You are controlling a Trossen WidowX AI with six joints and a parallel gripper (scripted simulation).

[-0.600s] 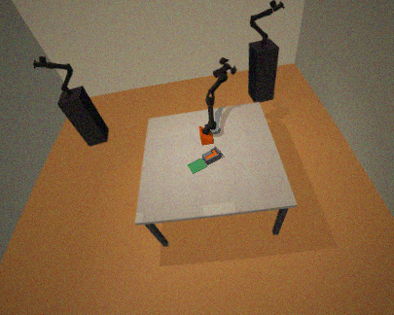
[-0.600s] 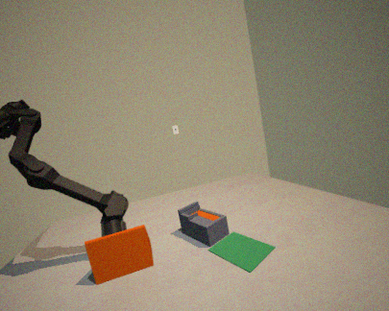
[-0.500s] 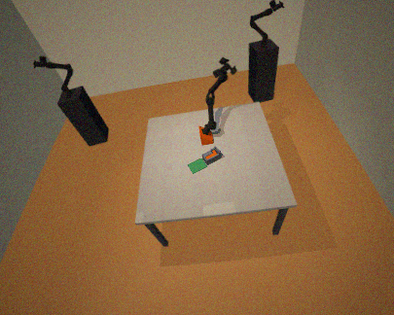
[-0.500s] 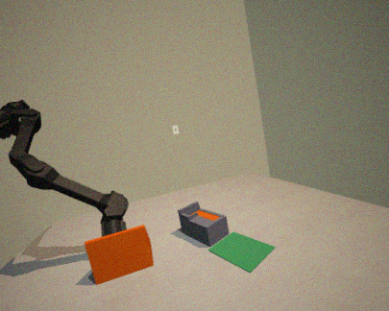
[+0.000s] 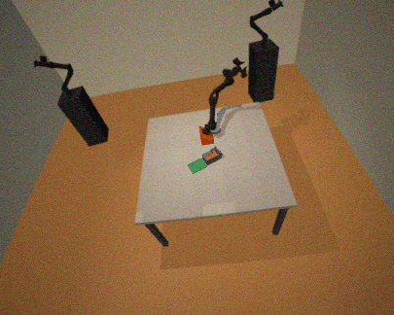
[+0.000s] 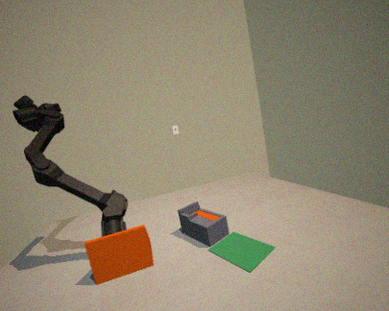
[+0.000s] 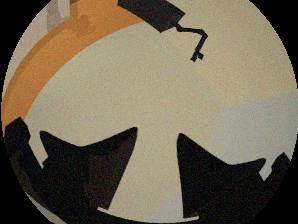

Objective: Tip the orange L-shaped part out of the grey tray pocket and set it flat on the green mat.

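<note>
Now: the orange L-shaped part 540 mm ahead of my gripper tip, 510 mm to the right of it and 510 mm below it. The rest, counted from my gripper tip: green mat (580 mm ahead, 670 mm to the right, 570 mm below).
</note>
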